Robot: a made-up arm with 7 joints.
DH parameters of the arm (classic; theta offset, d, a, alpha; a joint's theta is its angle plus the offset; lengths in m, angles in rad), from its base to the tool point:
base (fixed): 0 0.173 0 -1.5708
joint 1: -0.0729 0 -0.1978 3.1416
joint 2: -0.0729 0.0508 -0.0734 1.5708
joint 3: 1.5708 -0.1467 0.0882 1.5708
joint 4: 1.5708 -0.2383 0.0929 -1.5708
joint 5: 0 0.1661 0.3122 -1.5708
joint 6: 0 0.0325 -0.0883 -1.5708
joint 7: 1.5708 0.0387 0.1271 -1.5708
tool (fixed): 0 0.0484 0 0
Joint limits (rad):
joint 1: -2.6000..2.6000
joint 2: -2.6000..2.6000
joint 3: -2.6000..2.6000
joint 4: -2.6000..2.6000
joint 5: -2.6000..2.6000
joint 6: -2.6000..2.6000
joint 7: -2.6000..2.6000
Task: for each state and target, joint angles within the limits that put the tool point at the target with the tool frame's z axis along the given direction. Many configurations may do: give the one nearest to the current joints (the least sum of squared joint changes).
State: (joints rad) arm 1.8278 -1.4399 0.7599 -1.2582 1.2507 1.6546 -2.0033
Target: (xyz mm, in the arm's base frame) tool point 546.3 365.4 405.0 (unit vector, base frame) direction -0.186 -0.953 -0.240
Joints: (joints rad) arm 2.3914 -0.7134 0.9550 -0.7837 1.0831 2.6000 -2.6000
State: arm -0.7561 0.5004 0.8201 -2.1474 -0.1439 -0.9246 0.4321
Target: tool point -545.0 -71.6 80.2 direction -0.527 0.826 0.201
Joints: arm -0.4935 0.0924 1.1061 -2.2256 -1.0184 -0.5713 0.7081
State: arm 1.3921 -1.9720 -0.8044 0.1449 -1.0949 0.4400 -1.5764
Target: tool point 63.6 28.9 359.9 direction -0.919 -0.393 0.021
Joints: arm 1.7496 -2.2719 -0.2512 0.2641 -1.3409 0.8539 -2.0247
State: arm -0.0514 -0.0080 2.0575 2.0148 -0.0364 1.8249 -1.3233
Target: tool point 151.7 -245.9 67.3 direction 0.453 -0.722 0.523
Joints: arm 0.2701 -0.9640 2.6000 1.3746 0.1065 1.9166 -0.7709
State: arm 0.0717 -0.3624 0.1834 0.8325 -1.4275 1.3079 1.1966
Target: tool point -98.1 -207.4 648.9 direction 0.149 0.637 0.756
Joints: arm -0.0540 -0.3990 -0.2391 1.8322 -1.8480 1.2525 0.9283
